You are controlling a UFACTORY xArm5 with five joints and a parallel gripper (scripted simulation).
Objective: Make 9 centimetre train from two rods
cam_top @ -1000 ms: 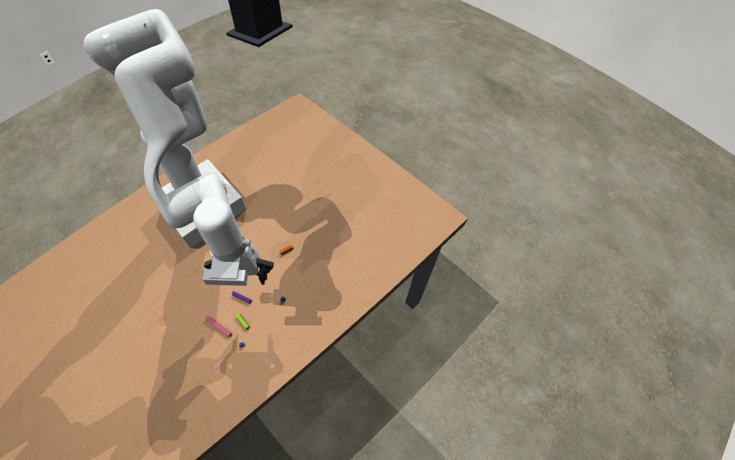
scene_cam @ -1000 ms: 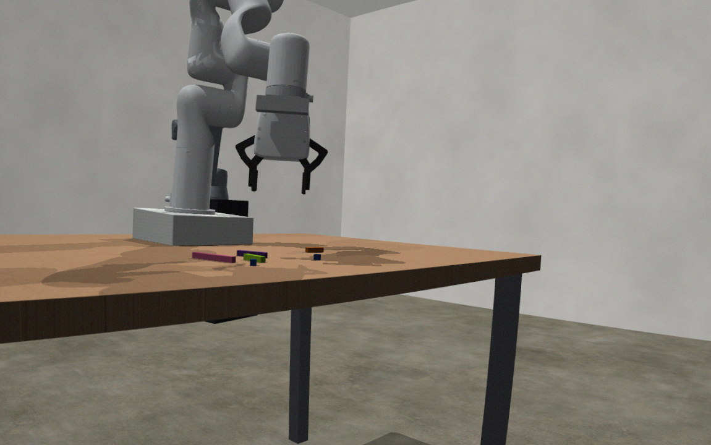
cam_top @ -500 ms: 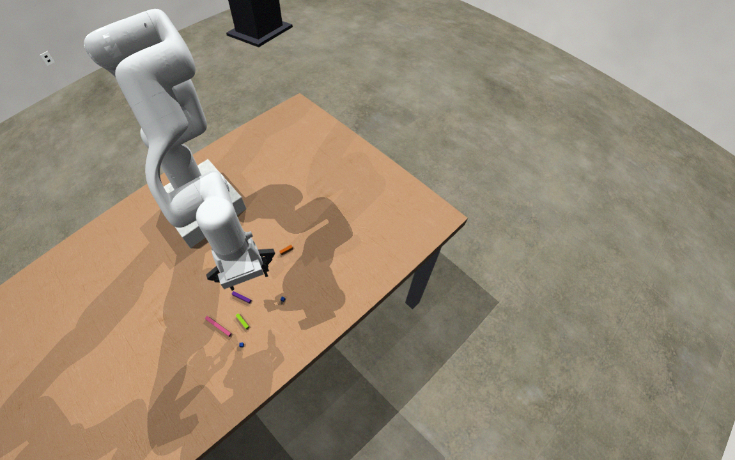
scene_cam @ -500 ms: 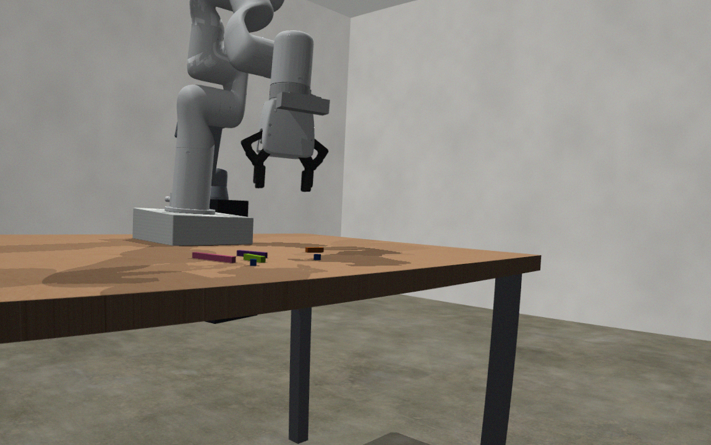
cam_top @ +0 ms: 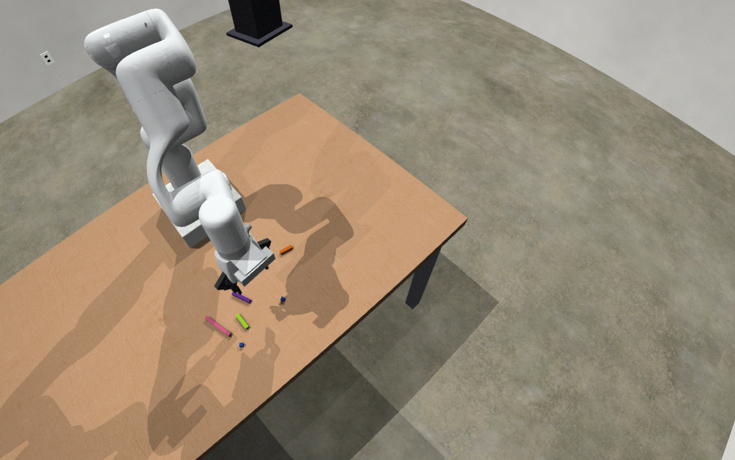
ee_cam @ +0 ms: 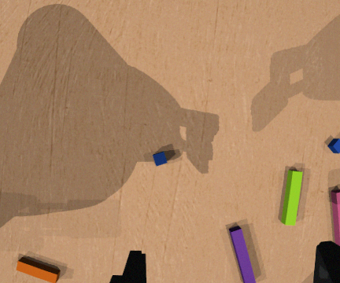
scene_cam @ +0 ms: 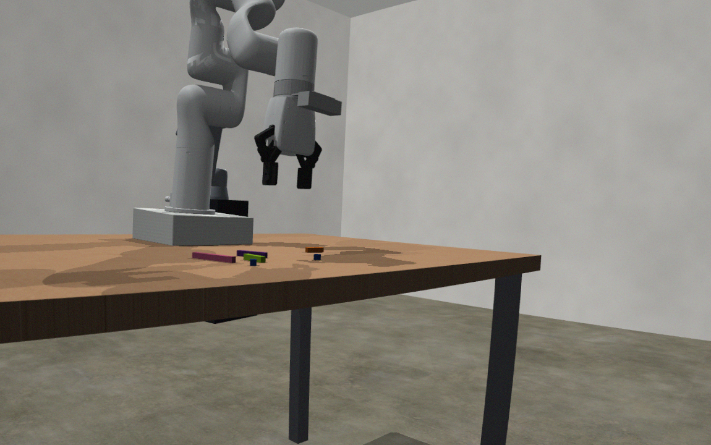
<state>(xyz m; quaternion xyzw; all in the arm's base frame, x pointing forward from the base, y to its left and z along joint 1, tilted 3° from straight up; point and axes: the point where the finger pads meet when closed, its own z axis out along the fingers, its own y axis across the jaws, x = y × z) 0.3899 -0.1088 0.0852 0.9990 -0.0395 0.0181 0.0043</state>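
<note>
Right now my hand is 40 mm past the orange rod, 160 mm to the right of it and 130 mm above it. Also, from my hand: pink rod (40 mm behind, 140 mm to the right, 130 mm below); purple rod (50 mm behind, 40 mm to the right, 130 mm below); lime rod (90 mm to the right, 130 mm below).
</note>
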